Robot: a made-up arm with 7 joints. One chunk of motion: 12 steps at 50 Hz.
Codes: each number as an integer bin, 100 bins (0 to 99) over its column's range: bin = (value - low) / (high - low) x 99, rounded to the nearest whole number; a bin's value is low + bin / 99 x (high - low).
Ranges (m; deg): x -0.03..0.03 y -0.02..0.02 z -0.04..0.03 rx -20..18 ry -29..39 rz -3..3
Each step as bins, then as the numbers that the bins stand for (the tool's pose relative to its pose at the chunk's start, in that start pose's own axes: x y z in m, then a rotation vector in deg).
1 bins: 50 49 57 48 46 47
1 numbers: 0.0003 -0.0002 0.0003 -1.58 2.60 -0.15
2 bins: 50 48 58 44 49 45
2 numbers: 0.0003 -0.0006 0.0010 -3.11 4.66 -0.27
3 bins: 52 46 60 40 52 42
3 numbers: 0.0015 -0.0014 0.0024 -4.65 6.72 -0.45
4 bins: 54 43 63 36 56 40
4 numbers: 0.0027 -0.0026 0.0045 -6.18 9.46 -0.58
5 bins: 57 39 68 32 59 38
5 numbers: 0.0045 -0.0042 0.0081 -7.72 11.53 -0.70
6 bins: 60 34 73 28 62 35
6 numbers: 0.0064 -0.0063 0.0116 -9.25 13.59 -0.88
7 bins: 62 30 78 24 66 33
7 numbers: 0.0076 -0.0079 0.0152 -10.79 16.33 -1.00
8 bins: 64 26 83 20 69 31
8 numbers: 0.0088 -0.0095 0.0187 -12.32 18.39 -1.12
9 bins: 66 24 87 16 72 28
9 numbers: 0.0100 -0.0103 0.0215 -13.86 20.45 -1.30
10 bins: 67 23 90 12 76 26
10 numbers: 0.0106 -0.0107 0.0236 -15.39 23.20 -1.42
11 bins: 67 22 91 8 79 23
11 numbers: 0.0106 -0.0111 0.0243 -16.93 25.26 -1.61
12 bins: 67 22 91 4 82 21
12 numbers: 0.0106 -0.0111 0.0243 -18.46 27.32 -1.73
